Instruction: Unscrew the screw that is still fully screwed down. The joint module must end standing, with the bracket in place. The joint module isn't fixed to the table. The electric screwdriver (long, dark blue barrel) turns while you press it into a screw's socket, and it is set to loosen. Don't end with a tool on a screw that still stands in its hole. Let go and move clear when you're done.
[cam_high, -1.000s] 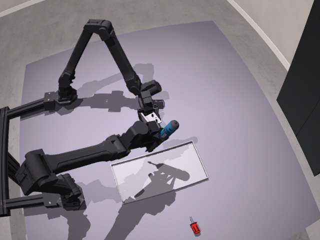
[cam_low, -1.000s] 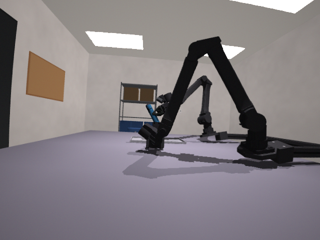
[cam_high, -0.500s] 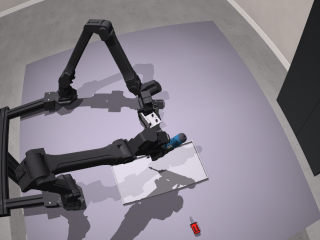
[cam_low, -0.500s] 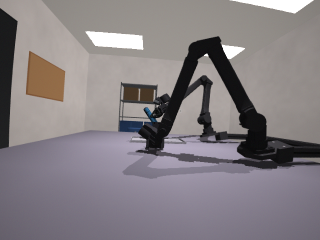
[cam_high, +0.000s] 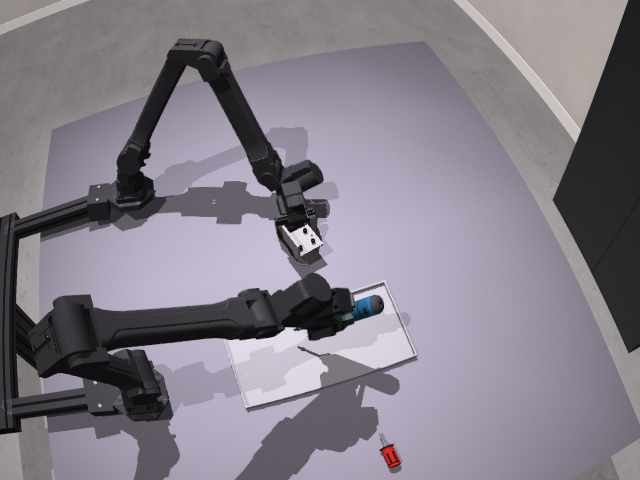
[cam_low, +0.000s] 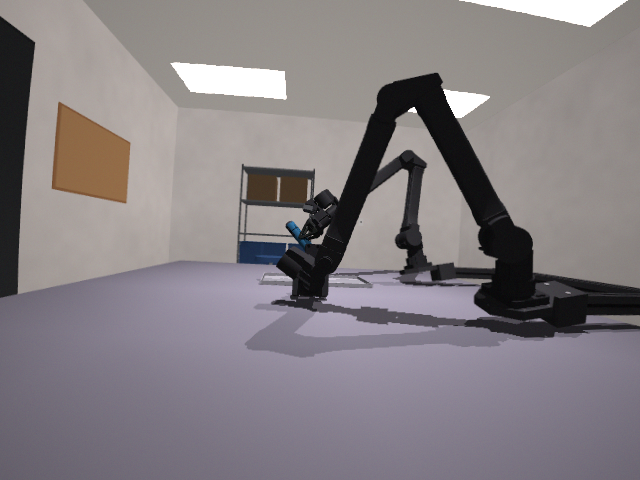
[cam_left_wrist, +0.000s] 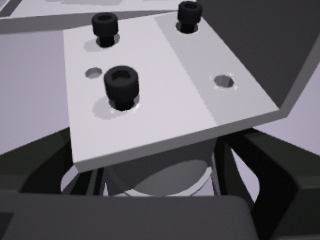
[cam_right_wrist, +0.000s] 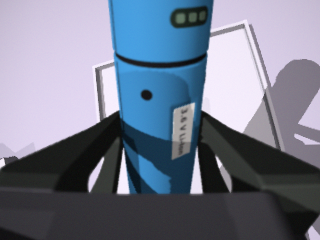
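My left gripper is now 1 cm below the joint module body. From my left hand the other things lie so: white tray: 2 cm behind, 26 cm to the right, 2 cm below; then white bracket: 5 cm above; then red hand screwdriver: 8 cm ahead, 57 cm to the right, 1 cm below.
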